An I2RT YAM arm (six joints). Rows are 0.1 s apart.
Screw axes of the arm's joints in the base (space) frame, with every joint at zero. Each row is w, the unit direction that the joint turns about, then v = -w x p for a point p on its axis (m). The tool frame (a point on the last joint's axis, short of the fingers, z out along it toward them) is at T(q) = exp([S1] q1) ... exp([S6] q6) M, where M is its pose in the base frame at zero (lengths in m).
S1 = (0, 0, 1, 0, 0, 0)
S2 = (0, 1, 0, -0.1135, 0, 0.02)
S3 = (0, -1, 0, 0.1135, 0, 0.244)
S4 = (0, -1, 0, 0.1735, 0, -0.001)
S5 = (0, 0, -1, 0, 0.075, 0)
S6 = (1, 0, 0, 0, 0.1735, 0)
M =
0 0 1 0.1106
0 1 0 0
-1 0 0 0.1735
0 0 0 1
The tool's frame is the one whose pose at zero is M.
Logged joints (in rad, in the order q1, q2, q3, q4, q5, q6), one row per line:
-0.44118, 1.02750, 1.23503, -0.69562, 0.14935, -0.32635
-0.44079, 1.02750, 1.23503, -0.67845, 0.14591, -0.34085
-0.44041, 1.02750, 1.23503, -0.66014, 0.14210, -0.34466
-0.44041, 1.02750, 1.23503, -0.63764, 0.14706, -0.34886
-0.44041, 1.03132, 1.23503, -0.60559, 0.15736, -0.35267
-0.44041, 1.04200, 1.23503, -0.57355, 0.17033, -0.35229
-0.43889, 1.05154, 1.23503, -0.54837, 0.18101, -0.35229
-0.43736, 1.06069, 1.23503, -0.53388, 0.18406, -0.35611
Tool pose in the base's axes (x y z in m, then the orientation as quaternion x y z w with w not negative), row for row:
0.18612, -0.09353, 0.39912, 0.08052, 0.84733, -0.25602, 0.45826
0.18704, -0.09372, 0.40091, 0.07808, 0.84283, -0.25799, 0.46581
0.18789, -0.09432, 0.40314, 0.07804, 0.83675, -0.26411, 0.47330
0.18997, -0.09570, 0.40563, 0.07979, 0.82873, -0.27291, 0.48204
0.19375, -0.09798, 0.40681, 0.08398, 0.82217, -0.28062, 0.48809
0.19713, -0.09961, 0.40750, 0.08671, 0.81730, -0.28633, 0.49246
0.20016, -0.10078, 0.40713, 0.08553, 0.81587, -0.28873, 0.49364
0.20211, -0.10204, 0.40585, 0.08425, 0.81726, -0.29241, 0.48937
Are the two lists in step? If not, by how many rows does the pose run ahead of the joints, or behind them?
The pose runs 1 row ahead of the joints: the pose in row i belongs to the joints in row i + 1.
